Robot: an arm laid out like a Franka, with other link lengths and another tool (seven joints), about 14 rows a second.
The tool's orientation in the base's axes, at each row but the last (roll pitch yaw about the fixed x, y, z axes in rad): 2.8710 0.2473 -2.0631; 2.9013 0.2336 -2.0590; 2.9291 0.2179 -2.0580; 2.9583 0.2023 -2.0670; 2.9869 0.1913 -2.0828; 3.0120 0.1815 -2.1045
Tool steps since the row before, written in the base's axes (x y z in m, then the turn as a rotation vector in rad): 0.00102 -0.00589 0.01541 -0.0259 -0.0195 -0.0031; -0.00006 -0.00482 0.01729 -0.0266 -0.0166 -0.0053; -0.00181 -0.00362 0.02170 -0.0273 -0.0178 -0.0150; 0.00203 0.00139 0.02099 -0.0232 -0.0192 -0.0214; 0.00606 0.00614 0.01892 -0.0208 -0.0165 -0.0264; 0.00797 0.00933 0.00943 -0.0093 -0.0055 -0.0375
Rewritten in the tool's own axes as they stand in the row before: 0.00079 0.00075 -0.01649 0.0293 0.0142 -0.0004; 0.00017 0.00209 -0.01783 0.0276 0.0155 0.0026; -0.00074 0.00456 -0.02159 0.0311 0.0136 0.0116; -0.00636 0.00256 -0.01999 0.0317 0.0083 0.0171; -0.01177 0.00037 -0.01714 0.0291 0.0067 0.0225; -0.01359 -0.00118 -0.00731 0.0161 0.0006 0.0356
